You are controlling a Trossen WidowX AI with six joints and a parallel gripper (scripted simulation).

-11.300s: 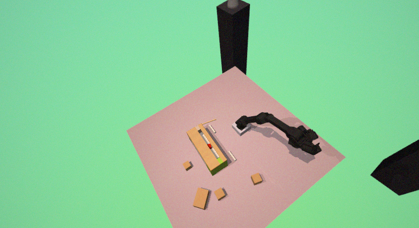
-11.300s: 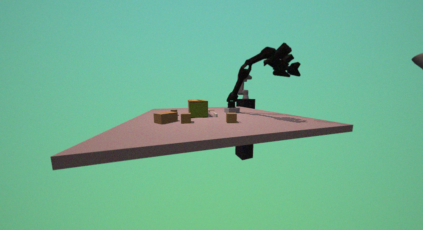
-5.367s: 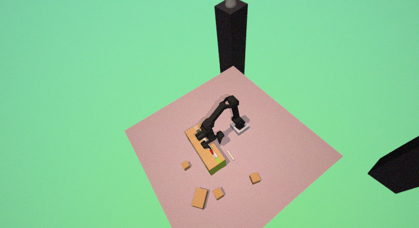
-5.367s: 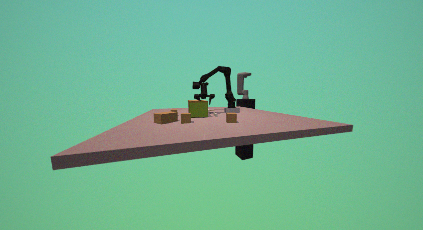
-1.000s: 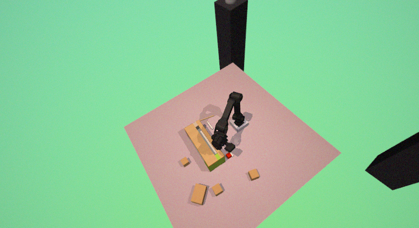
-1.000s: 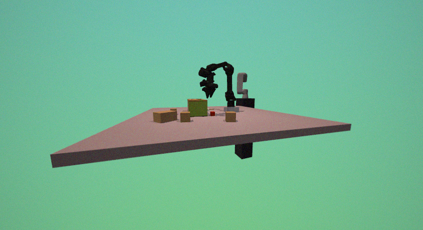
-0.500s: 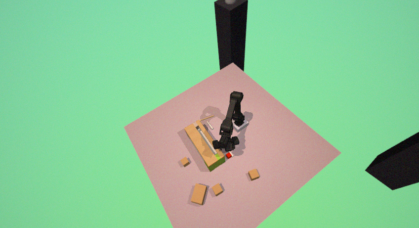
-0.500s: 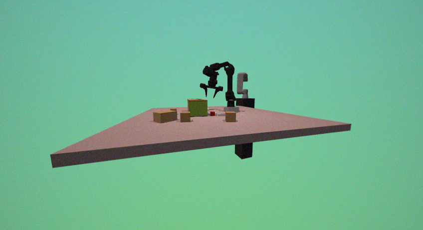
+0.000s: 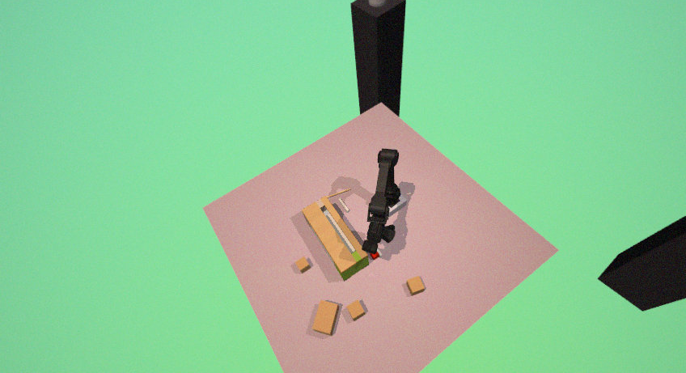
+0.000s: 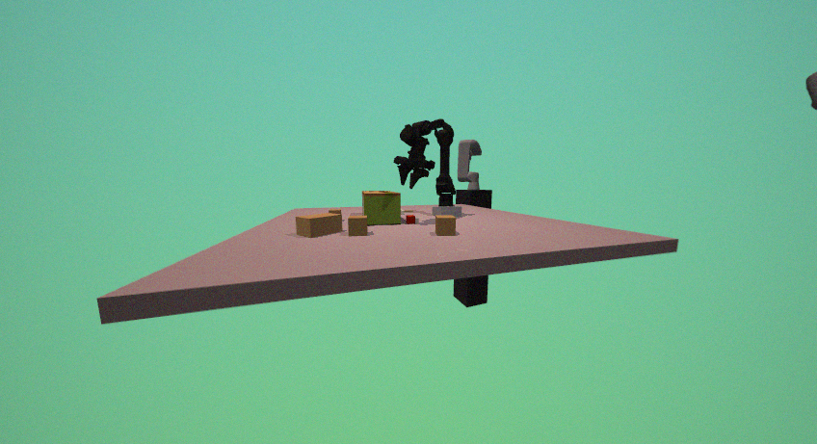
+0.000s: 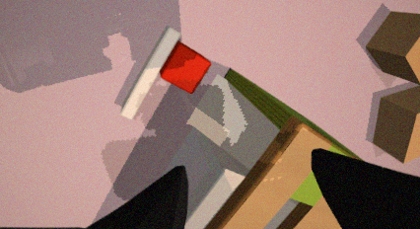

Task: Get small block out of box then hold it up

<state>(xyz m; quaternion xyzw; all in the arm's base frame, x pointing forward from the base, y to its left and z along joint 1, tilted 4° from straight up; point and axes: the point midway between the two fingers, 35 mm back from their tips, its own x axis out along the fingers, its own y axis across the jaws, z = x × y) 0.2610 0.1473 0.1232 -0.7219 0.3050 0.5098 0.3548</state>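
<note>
The small red block lies 10 mm behind my gripper tip, 10 mm to the left of it and 140 mm below it. From my gripper tip the other things lie so: box (40 mm ahead, 170 mm to the right, 90 mm below).
</note>
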